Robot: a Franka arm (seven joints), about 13 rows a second.
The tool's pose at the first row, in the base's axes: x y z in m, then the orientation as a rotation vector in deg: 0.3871 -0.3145 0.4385 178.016 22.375 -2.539
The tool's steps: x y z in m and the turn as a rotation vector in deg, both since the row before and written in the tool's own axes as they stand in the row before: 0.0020 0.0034 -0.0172 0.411 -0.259 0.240; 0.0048 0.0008 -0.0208 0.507 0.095 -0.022; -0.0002 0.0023 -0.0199 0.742 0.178 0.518; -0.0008 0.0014 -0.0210 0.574 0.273 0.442; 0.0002 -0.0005 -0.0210 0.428 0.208 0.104; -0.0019 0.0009 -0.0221 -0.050 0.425 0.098; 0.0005 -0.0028 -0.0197 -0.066 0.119 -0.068; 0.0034 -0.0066 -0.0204 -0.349 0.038 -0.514; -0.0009 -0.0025 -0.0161 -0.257 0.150 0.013
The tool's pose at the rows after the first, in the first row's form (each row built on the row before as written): 0.3903 -0.3171 0.4557 178.426 22.036 -3.026; 0.3958 -0.3166 0.4763 -178.296 -22.041 2.973; 0.3968 -0.3189 0.4962 -177.654 -21.127 2.829; 0.3971 -0.3208 0.5172 -177.150 -20.356 2.510; 0.3978 -0.3208 0.5382 -176.729 -20.132 2.261; 0.3968 -0.3229 0.5603 -176.757 -19.970 1.600; 0.3971 -0.3207 0.5801 -176.798 -20.078 1.403; 0.3993 -0.3142 0.6007 -177.043 -20.913 1.271; 0.3981 -0.3124 0.6169 -177.283 -20.919 0.994
